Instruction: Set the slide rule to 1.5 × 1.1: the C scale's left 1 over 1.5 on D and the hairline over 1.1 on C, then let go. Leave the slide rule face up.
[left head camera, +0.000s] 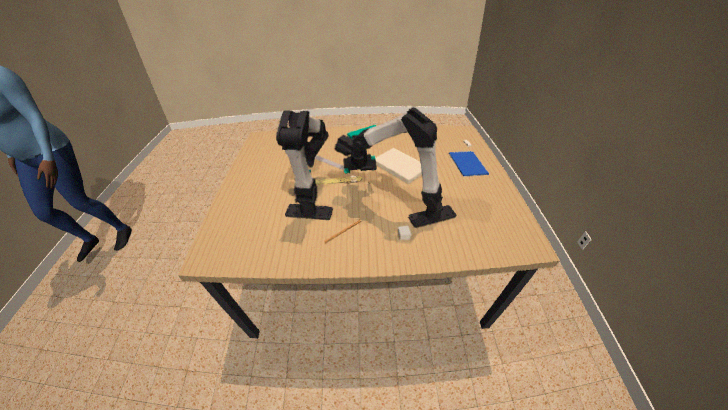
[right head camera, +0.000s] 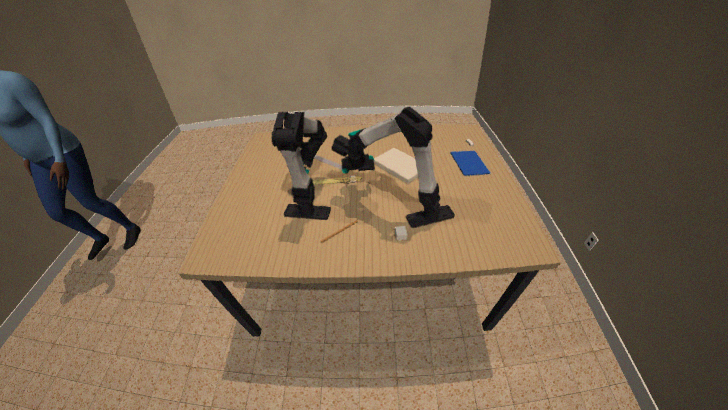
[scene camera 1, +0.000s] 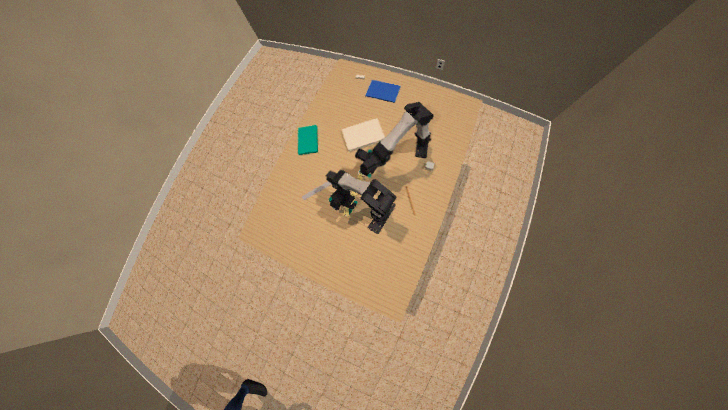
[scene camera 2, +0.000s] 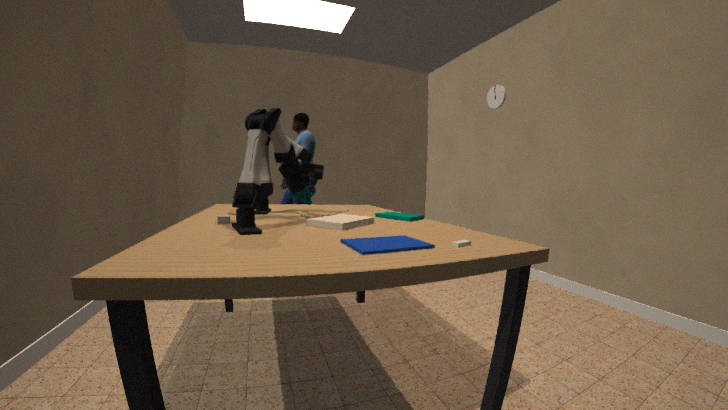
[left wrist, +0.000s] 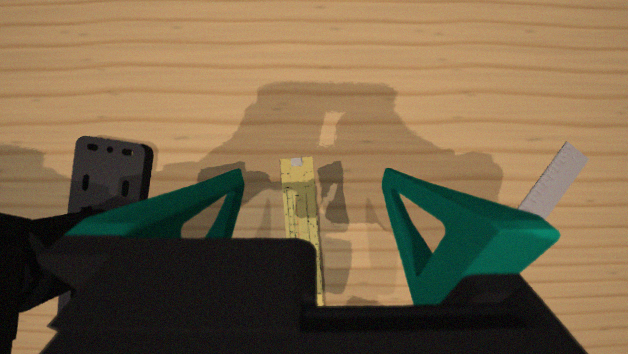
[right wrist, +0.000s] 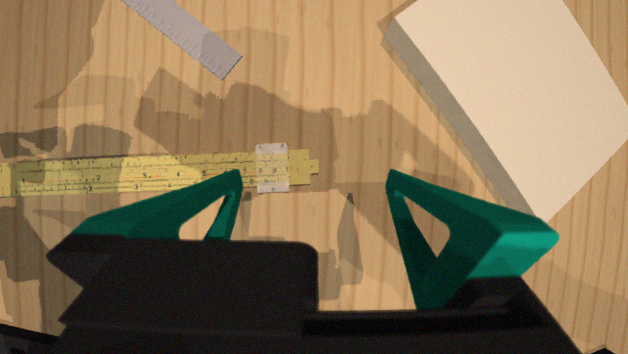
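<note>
The yellow slide rule (left head camera: 331, 181) (right head camera: 328, 181) (right wrist: 100, 172) lies face up on the table. In the right wrist view its slide sticks out slightly at the right end, and C's left 1 stands a little right of D's left 1. The clear cursor (right wrist: 272, 187) (left head camera: 354, 179) sits near the right end, around 8 to 1 on C. My left gripper (left wrist: 313, 176) is open above the rule's left end, with the rule between but below its fingers. My right gripper (right wrist: 314, 177) (left head camera: 360, 170) is open above the rule's right end, the cursor below between its fingers. The hairline is too faint to read.
A grey ruler (right wrist: 187, 37) (left wrist: 554, 180) lies beyond the rule. A cream block (right wrist: 510, 95) (scene camera 1: 362, 134), green book (scene camera 1: 307, 140), blue book (scene camera 1: 383, 91) and small white piece (scene camera 1: 360, 76) lie around. A pencil (left head camera: 342, 231) and pale cube (left head camera: 403, 233) lie near the arm bases.
</note>
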